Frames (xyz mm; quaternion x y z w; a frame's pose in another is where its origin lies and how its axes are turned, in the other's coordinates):
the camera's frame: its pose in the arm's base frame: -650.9 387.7 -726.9 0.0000 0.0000 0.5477 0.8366
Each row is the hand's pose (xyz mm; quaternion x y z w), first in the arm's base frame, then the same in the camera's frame.
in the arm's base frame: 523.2 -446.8 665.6 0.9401 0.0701 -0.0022 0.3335
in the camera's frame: -295.2 -1409.9 1392.5 0.8250 -0.4563 -0.1845 0.2778
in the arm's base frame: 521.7 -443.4 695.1 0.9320 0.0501 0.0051 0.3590
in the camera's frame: -292.7 -1407.1 1422.0 0.8072 -0.4686 -0.1924 0.3031
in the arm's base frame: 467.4 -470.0 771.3 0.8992 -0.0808 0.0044 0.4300
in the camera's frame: -338.8 -1368.0 1498.2 0.7081 -0.5601 -0.2318 0.3622
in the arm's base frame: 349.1 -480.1 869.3 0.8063 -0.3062 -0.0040 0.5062
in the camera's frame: -395.4 -1263.6 1596.2 0.5068 -0.6978 -0.2806 0.4213
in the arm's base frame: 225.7 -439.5 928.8 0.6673 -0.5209 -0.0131 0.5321
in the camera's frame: -407.5 -1134.3 1655.7 0.2730 -0.8013 -0.3024 0.4380
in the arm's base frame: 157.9 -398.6 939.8 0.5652 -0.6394 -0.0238 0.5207
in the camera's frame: -397.2 -1055.8 1666.7 0.1227 -0.8445 -0.3051 0.4226
